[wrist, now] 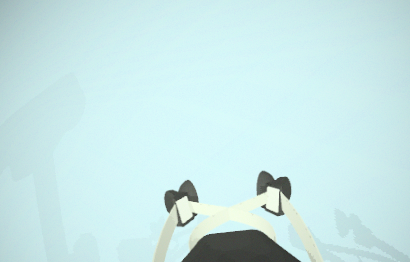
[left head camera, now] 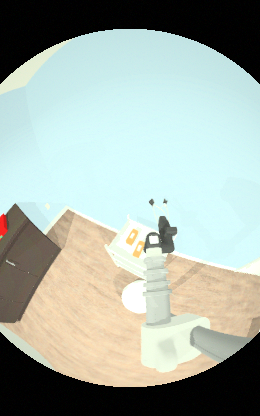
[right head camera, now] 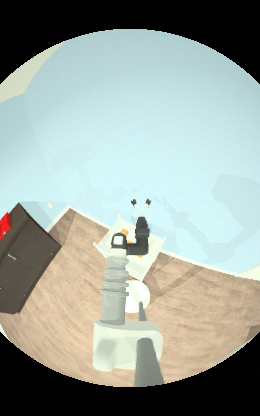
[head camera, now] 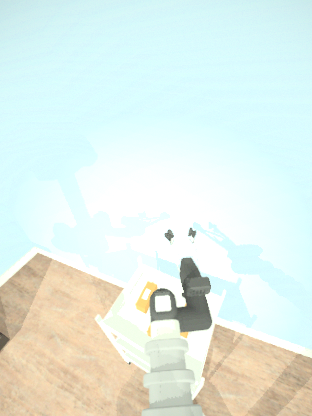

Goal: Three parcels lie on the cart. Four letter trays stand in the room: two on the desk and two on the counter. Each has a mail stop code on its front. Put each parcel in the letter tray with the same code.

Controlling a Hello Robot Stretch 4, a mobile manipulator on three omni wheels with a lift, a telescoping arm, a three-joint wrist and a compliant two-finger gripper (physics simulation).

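Frame: origin at the robot's base, x ahead, y left, z up, level; millimetres.
Seen in the pictures: gripper, fingertip midpoint: (wrist: 226,190) (left head camera: 157,198) (right head camera: 140,198) (head camera: 179,229); robot's base at its link origin: (left head camera: 139,295) (right head camera: 132,295).
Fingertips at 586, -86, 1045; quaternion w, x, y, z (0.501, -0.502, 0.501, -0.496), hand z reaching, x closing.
Note:
Pixels of each thing's middle, then the offset from my fingertips to it, as dx, dy, dz.
- orange parcel at the middle of its body: (head camera: 146,296) (left head camera: 131,236) (right head camera: 121,236) -57, +163, -385
- red letter tray at the middle of its body: (right head camera: 3,224) -225, +1749, -131
The white cart (head camera: 122,327) (left head camera: 120,256) (right head camera: 141,269) stands by the blue wall, partly behind my wrist and arm. One orange parcel (head camera: 143,303) (left head camera: 130,241) (right head camera: 125,232) with a white label lies on its top at the left. A second parcel (head camera: 185,334) (left head camera: 136,253) lies closer to me, partly hidden by the arm in the head view. Any third parcel cannot be told apart behind the wrist. My gripper (head camera: 181,234) (left head camera: 159,202) (right head camera: 141,202) (wrist: 226,190) is open and empty, above and past the parcels towards the wall. A red letter tray (left head camera: 3,225) (right head camera: 4,225) shows at the left; its code is unreadable.
The dark counter (left head camera: 30,260) (right head camera: 27,260) with the red tray stands at the left. The blue wall (head camera: 150,100) (wrist: 225,90) rises close behind the cart and fills the wrist view. My white round base (left head camera: 133,297) (right head camera: 138,295) shows below the cart.

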